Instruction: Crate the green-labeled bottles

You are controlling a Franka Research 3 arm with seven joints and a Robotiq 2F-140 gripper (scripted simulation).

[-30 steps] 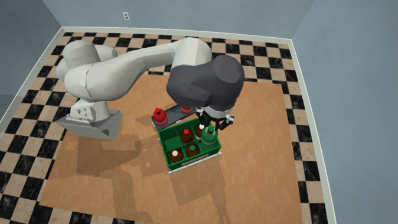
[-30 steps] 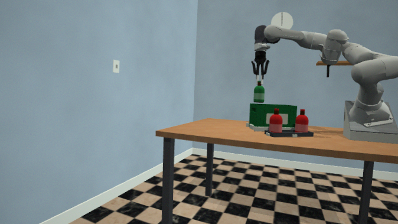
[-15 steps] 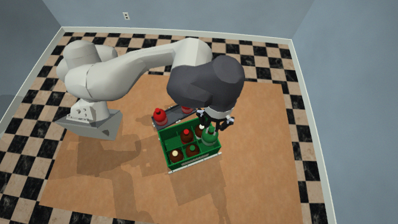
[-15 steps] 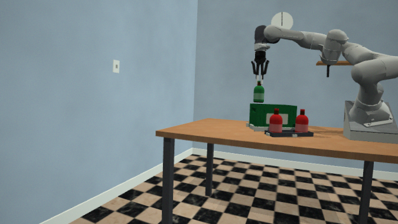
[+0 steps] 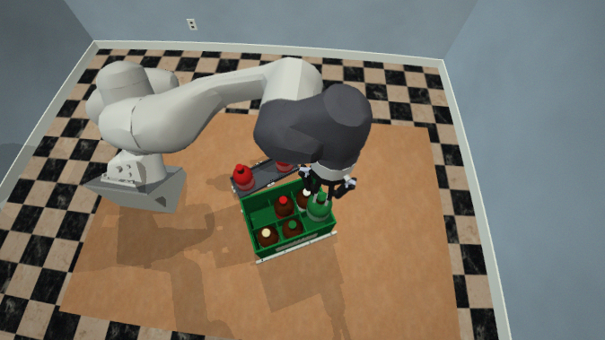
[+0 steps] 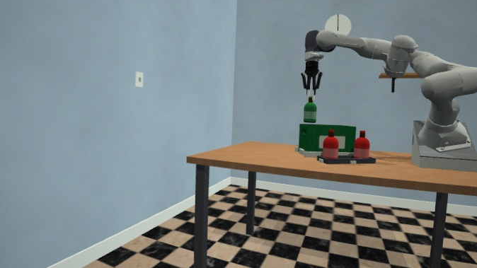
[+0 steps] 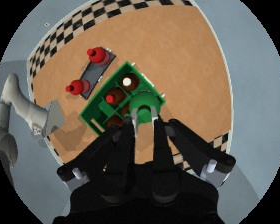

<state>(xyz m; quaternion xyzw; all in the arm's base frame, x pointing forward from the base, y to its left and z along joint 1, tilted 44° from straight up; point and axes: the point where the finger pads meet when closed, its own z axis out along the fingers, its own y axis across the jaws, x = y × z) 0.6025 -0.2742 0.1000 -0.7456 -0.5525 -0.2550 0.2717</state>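
Now: the green-labeled bottle 9 cm below my hand. Also, from my hand: green crate 10 cm behind, 1 cm to the left, 27 cm below; dark tray 20 cm behind, 21 cm to the left, 34 cm below.
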